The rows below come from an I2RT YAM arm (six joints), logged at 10 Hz.
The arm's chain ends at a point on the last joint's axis. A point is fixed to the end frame.
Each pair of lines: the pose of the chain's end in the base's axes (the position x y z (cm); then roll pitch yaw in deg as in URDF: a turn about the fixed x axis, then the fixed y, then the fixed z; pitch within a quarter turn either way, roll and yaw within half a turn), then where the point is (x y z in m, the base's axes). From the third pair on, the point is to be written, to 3 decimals.
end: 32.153, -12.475, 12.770, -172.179, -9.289, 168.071
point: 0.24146 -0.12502 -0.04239
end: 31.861, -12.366, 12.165, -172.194, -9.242, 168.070
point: 0.23869 -0.12391 -0.04850
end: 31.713, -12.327, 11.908, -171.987, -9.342, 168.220
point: 0.237 -0.124 -0.051
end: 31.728, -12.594, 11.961, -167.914, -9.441, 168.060
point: 0.234 -0.139 -0.049
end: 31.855, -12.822, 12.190, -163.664, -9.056, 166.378
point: 0.234 -0.152 -0.044
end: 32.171, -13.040, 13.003, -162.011, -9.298, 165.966
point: 0.235 -0.159 -0.034
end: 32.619, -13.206, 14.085, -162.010, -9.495, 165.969
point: 0.239 -0.160 -0.023
